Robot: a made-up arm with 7 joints. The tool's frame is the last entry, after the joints.
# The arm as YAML. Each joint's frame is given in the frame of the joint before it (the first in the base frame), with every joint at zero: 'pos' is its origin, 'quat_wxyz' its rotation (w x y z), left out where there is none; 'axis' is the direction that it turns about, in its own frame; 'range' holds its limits. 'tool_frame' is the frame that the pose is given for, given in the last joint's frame.
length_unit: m
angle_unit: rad
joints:
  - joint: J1
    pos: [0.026, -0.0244, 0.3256]
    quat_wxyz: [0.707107, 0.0, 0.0, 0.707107]
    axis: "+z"
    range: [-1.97, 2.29]
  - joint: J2
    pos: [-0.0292, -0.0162, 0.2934]
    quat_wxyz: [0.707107, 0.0, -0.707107, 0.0]
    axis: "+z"
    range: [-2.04, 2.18]
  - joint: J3
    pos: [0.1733, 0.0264, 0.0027]
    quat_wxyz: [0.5, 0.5, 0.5, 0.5]
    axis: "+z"
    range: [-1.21, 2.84]
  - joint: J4
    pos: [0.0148, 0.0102, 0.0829]
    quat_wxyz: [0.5, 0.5, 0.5, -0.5]
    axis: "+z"
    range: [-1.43, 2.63]
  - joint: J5
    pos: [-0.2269, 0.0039, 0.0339]
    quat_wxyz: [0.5, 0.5, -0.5, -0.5]
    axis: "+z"
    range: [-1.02, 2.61]
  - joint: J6
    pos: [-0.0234, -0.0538, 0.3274]
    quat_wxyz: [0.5, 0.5, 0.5, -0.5]
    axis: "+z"
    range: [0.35, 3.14]
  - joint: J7
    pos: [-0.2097, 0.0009, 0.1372]
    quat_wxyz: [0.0, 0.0, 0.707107, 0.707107]
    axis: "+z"
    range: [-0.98, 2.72]
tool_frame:
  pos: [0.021, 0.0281, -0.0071]
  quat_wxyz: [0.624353, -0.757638, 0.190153, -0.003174]
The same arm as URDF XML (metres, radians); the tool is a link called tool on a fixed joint. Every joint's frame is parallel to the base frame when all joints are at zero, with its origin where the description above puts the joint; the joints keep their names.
<robot name="arm">
<joint name="tool_fixed" type="fixed"><parent link="link7"/><child link="tool"/><origin xyz="-0.0071 -0.0281 0.021" rpy="-0.8649 -1.1881 2.2434"/></joint>
<joint name="J7" type="revolute"><parent link="link6"/><child link="link7"/><origin xyz="0.0009 -0.1372 0.2097"/><axis xyz="1 0 0"/><limit lower="-0.98" upper="2.72"/></joint>
<joint name="J6" type="revolute"><parent link="link5"/><child link="link6"/><origin xyz="-0.0234 -0.0538 0.3274"/><axis xyz="0 -1 0"/><limit lower="0.35" upper="3.14"/></joint>
<joint name="J5" type="revolute"><parent link="link4"/><child link="link5"/><origin xyz="-0.0039 0.0339 0.2269"/><axis xyz="0 0 1"/><limit lower="-1.02" upper="2.61"/></joint>
<joint name="J4" type="revolute"><parent link="link3"/><child link="link4"/><origin xyz="-0.0148 -0.0102 0.0829"/><axis xyz="0 1 0"/><limit lower="-1.43" upper="2.63"/></joint>
<joint name="J3" type="revolute"><parent link="link2"/><child link="link3"/><origin xyz="-0.0264 -0.0027 0.1733"/><axis xyz="0 0 1"/><limit lower="-1.21" upper="2.84"/></joint>
<joint name="J2" type="revolute"><parent link="link1"/><child link="link2"/><origin xyz="0.0162 -0.0292 0.2934"/><axis xyz="0 -1 0"/><limit lower="-2.04" upper="2.18"/></joint>
<joint name="J1" type="revolute"><parent link="base_link"/><child link="link1"/><origin xyz="0.026 -0.0244 0.3256"/><axis xyz="0 0 1"/><limit lower="-1.97" upper="2.29"/></joint>
<link name="base_link"/>
<link name="link1"/>
<link name="link2"/>
<link name="link3"/>
<link name="link4"/>
<link name="link5"/>
<link name="link6"/>
<link name="link7"/>
<link name="tool"/>
</robot>

